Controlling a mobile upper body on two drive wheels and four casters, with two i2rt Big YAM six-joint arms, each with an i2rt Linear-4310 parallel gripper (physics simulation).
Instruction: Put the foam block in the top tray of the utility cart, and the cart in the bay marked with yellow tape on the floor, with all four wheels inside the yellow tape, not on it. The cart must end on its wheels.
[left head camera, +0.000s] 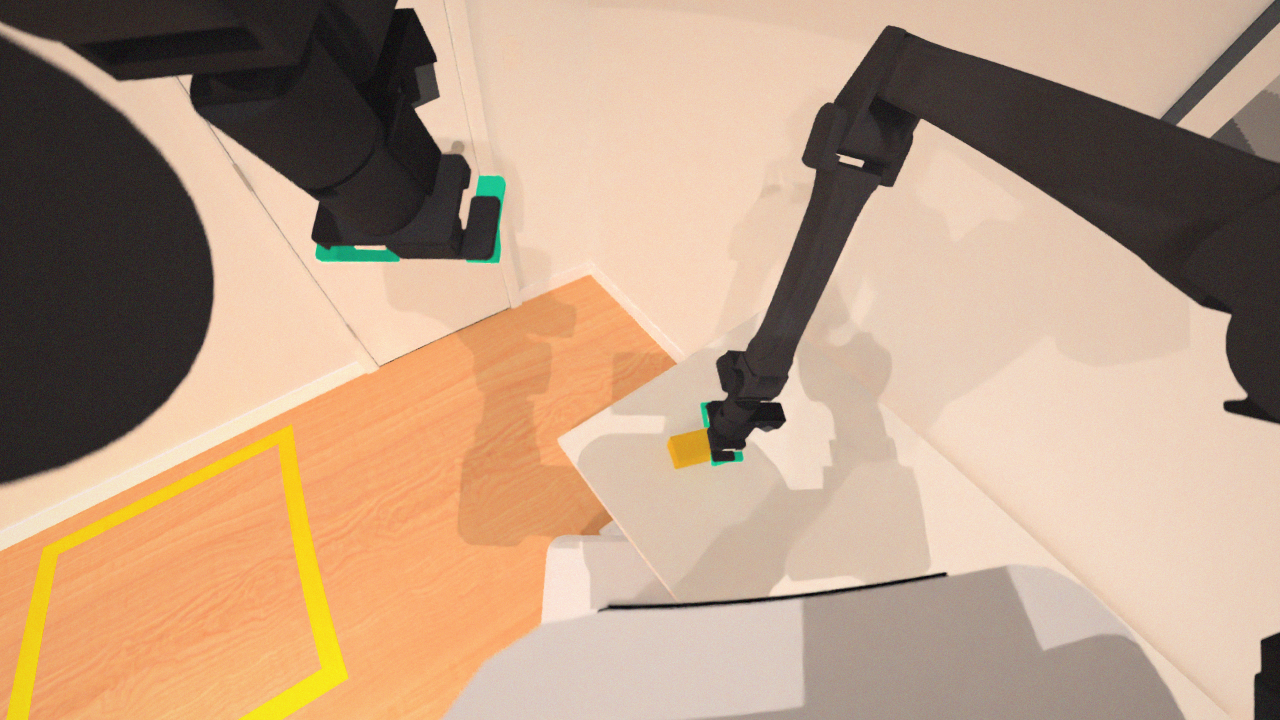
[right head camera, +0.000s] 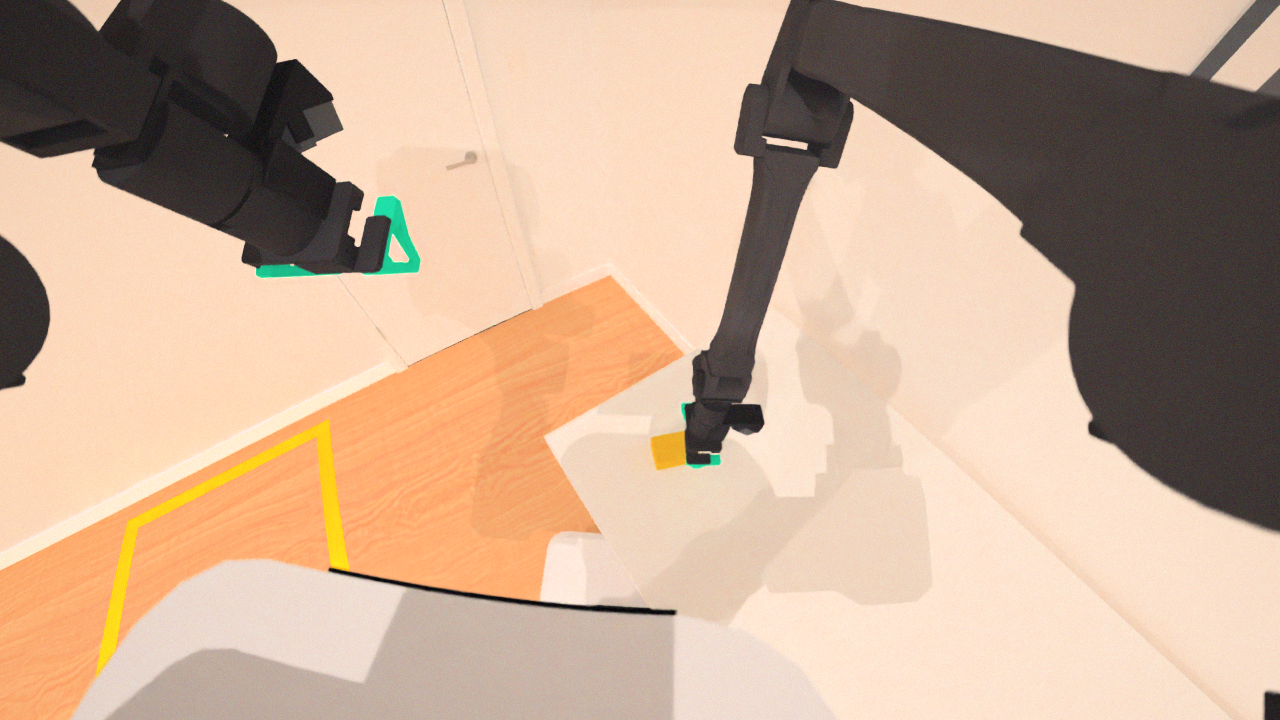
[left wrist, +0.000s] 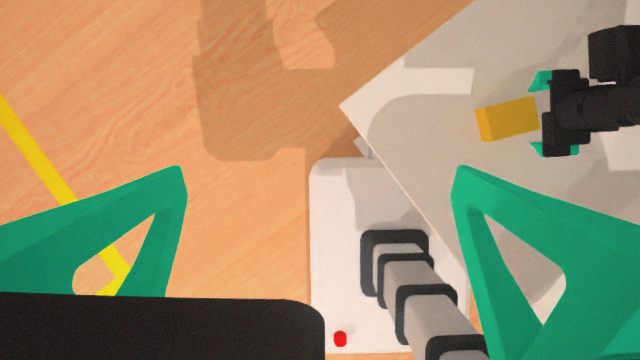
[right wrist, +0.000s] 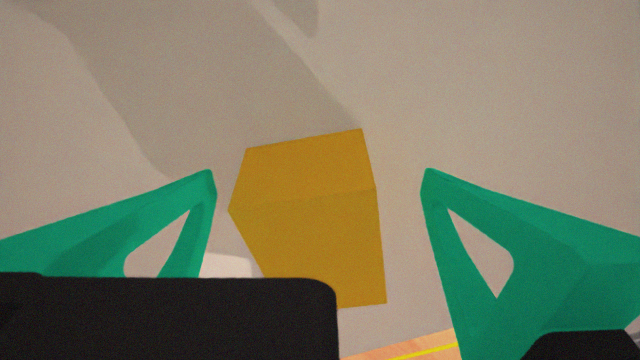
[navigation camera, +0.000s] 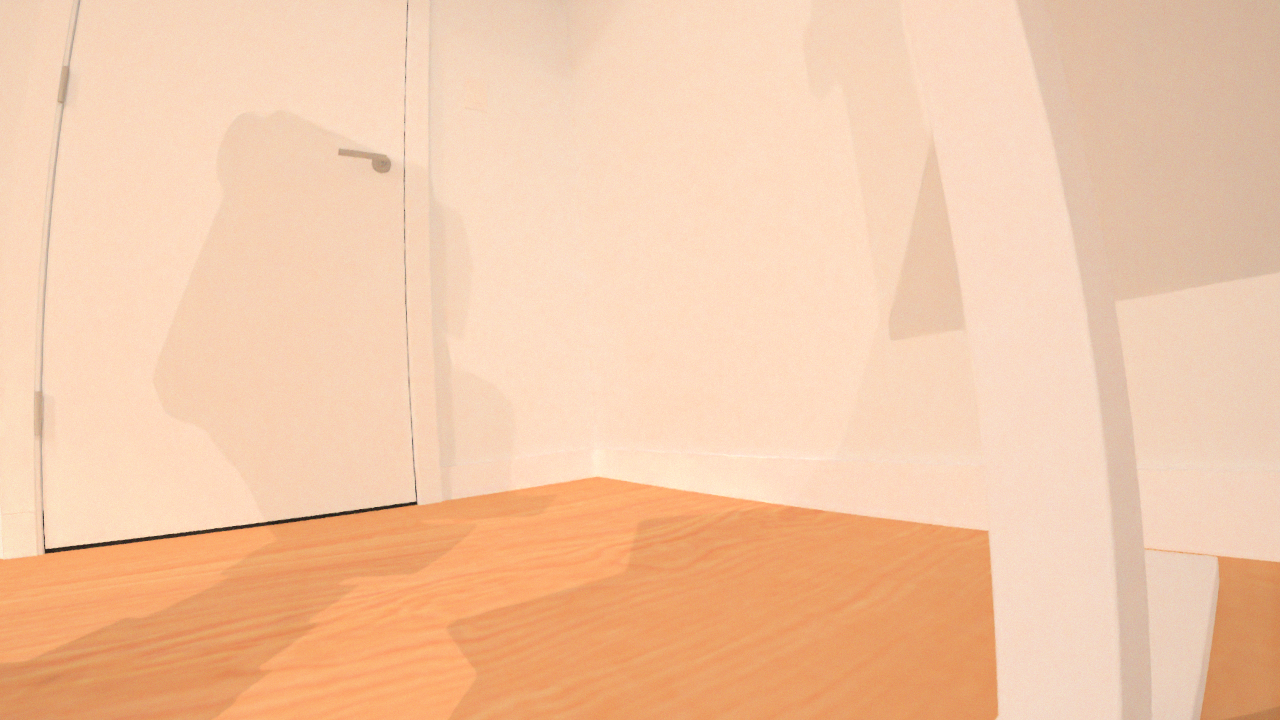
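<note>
The orange-yellow foam block (left head camera: 689, 449) (right head camera: 668, 450) (left wrist: 510, 119) (right wrist: 315, 235) lies on the pale table (left head camera: 626, 470) (right head camera: 608, 483) (left wrist: 425, 150) (right wrist: 500, 100). My right gripper (left head camera: 713, 440) (right head camera: 694, 438) (right wrist: 318, 181) is open at the block; in the right wrist view the block shows between the spread green fingers, touching neither. My left gripper (left head camera: 407, 253) (right head camera: 338, 268) (left wrist: 319, 180) is open and empty, high up at the left. The yellow tape (left head camera: 308, 555) (right head camera: 335, 501) (left wrist: 37, 150) (right wrist: 425, 351) marks a bay on the wood floor. The utility cart does not show in these views.
A white door (navigation camera: 116, 313) stands in the wall beyond the floor. A thick white table leg (navigation camera: 1038, 358) rises at the right of the navigation view. My white base (left wrist: 330, 300), with a red button (left wrist: 340, 338), is beside the table edge.
</note>
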